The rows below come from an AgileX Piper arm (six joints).
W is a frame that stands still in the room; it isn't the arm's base.
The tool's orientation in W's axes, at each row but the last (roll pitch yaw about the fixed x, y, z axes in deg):
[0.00, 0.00, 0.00]
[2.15, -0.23, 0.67]
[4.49, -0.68, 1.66]
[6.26, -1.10, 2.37]
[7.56, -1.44, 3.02]
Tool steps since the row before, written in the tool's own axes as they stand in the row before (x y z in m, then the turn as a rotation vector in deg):
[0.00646, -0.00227, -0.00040, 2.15, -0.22, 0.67]
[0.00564, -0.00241, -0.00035, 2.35, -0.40, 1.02]
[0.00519, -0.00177, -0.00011, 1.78, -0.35, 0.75]
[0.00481, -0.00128, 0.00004, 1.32, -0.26, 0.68]
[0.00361, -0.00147, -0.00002, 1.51, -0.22, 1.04]
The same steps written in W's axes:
[0.00646, -0.00227, -0.00040, 2.15, -0.22, 0.67]
[0.00567, -0.00233, -0.00042, 2.35, -0.41, 1.01]
[0.00524, -0.00160, -0.00019, 1.78, -0.36, 0.74]
[0.00486, -0.00108, -0.00001, 1.32, -0.28, 0.67]
[0.00369, -0.00126, -0.00012, 1.50, -0.28, 1.04]

